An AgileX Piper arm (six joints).
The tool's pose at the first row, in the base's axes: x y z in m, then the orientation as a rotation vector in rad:
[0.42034, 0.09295, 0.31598, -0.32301, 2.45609, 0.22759]
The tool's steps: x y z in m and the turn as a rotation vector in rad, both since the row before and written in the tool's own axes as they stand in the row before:
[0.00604, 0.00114, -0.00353, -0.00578, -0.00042, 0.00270]
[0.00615, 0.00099, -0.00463, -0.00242, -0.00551, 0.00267]
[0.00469, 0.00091, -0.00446, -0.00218, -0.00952, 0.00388]
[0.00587, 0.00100, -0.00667, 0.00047, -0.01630, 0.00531]
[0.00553, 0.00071, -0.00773, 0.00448, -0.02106, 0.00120]
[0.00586, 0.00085, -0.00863, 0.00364, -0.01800, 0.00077]
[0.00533, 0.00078, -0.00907, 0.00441, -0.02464, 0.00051]
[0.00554, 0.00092, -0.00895, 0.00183, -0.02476, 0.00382]
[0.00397, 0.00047, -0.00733, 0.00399, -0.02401, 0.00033]
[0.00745, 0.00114, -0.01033, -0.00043, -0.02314, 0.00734]
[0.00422, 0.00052, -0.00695, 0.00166, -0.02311, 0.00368]
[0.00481, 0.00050, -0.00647, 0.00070, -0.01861, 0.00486]
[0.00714, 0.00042, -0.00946, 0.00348, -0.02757, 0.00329]
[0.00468, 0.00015, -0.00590, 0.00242, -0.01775, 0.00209]
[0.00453, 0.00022, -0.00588, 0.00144, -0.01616, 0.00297]
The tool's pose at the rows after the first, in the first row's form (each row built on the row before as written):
[0.41336, 0.09213, 0.31507, -0.32213, 2.45601, 0.23593]
[0.40570, 0.09088, 0.31493, -0.31886, 2.45105, 0.24064]
[0.39927, 0.08985, 0.31553, -0.31325, 2.44239, 0.24597]
[0.39062, 0.08816, 0.31703, -0.30346, 2.42747, 0.24932]
[0.38164, 0.08602, 0.31939, -0.29597, 2.40721, 0.24639]
[0.37176, 0.08378, 0.32203, -0.29000, 2.38982, 0.24401]
[0.36195, 0.08148, 0.32516, -0.28278, 2.36586, 0.24119]
[0.35195, 0.07936, 0.32782, -0.27293, 2.34225, 0.24300]
[0.34417, 0.07746, 0.33018, -0.26628, 2.31884, 0.24048]
[0.33173, 0.07506, 0.33193, -0.25397, 2.29728, 0.24649]
[0.32392, 0.07334, 0.33348, -0.24486, 2.27520, 0.24816]
[0.31603, 0.07170, 0.33409, -0.23576, 2.25768, 0.25118]
[0.30448, 0.06905, 0.33466, -0.22546, 2.23122, 0.25077]
[0.29715, 0.06733, 0.33463, -0.21881, 2.21418, 0.25027]
[0.28990, 0.06573, 0.33458, -0.21203, 2.19877, 0.25124]

